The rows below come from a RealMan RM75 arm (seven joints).
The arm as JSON. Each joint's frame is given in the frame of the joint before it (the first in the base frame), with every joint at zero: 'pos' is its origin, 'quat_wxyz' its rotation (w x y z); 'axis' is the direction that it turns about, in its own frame. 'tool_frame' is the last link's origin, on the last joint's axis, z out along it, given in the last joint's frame.
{
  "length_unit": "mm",
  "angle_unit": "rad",
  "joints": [
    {
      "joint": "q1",
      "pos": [
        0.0,
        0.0,
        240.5
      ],
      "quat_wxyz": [
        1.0,
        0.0,
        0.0,
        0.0
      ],
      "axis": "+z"
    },
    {
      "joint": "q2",
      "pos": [
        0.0,
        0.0,
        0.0
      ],
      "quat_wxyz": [
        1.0,
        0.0,
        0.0,
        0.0
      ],
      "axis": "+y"
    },
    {
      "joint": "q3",
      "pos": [
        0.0,
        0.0,
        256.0
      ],
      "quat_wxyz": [
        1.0,
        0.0,
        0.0,
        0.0
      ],
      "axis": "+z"
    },
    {
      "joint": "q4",
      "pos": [
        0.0,
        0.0,
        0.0
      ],
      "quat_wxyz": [
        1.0,
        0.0,
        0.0,
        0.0
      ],
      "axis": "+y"
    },
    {
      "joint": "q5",
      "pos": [
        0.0,
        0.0,
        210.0
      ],
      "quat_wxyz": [
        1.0,
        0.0,
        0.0,
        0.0
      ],
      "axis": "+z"
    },
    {
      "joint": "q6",
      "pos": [
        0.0,
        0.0,
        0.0
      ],
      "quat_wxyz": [
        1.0,
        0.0,
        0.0,
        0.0
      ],
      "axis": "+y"
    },
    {
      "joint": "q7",
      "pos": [
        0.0,
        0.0,
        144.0
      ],
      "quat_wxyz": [
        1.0,
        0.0,
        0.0,
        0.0
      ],
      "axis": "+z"
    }
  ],
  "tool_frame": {
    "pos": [
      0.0,
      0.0,
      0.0
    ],
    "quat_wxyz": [
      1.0,
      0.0,
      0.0,
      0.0
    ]
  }
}
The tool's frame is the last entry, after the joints.
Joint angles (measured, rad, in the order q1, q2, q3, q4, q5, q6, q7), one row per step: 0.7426, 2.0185, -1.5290, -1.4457, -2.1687, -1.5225, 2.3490; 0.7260, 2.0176, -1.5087, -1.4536, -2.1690, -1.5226, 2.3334; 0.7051, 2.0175, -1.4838, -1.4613, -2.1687, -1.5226, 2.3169; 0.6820, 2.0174, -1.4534, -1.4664, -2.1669, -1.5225, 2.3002; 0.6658, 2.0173, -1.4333, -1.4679, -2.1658, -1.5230, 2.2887; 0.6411, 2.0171, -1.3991, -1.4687, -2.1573, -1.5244, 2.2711; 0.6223, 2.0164, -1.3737, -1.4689, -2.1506, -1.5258, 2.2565; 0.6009, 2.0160, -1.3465, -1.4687, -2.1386, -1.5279, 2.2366; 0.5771, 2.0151, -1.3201, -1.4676, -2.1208, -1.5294, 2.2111; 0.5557, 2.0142, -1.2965, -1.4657, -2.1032, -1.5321, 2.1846; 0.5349, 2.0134, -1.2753, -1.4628, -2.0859, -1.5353, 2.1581; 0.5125, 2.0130, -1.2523, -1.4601, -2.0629, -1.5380, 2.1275
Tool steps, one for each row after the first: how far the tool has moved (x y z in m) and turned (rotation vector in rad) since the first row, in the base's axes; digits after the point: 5 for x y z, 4 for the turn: 0.00421, 0.00159, 0.00487, 0.0156, 0.0114, -0.0029; 0.00990, 0.00323, 0.01045, 0.0339, 0.0258, -0.0113; 0.01699, 0.00525, 0.01693, 0.0551, 0.0431, -0.0264; 0.02262, 0.00635, 0.02109, 0.0684, 0.0532, -0.0386; 0.03101, 0.00771, 0.02793, 0.0875, 0.0752, -0.0597; 0.03774, 0.00846, 0.03318, 0.1019, 0.0904, -0.0745; 0.04496, 0.00850, 0.03864, 0.1148, 0.1097, -0.0873; 0.05258, 0.00778, 0.04400, 0.1260, 0.1321, -0.0963; 0.05954, 0.00670, 0.04874, 0.1348, 0.1520, -0.1013; 0.06644, 0.00520, 0.05290, 0.1421, 0.1701, -0.1051; 0.07310, 0.00328, 0.05743, 0.1505, 0.1938, -0.1059
